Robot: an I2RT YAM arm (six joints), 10 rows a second.
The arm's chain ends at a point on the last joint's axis. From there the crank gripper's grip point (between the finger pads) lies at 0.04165 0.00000 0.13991 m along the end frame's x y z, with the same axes.
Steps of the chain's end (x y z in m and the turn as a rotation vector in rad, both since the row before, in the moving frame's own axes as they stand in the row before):
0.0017 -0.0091 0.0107 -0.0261 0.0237 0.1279
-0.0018 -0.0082 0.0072 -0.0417 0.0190 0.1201
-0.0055 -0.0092 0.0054 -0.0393 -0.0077 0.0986
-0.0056 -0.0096 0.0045 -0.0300 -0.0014 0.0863
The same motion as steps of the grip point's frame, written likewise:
0.0044 0.0001 0.0096 -0.0261 0.0237 0.1279
0.0002 0.0027 0.0062 -0.0417 0.0190 0.1201
-0.0070 0.0003 0.0055 -0.0393 -0.0077 0.0986
-0.0061 -0.0018 0.0044 -0.0300 -0.0014 0.0863

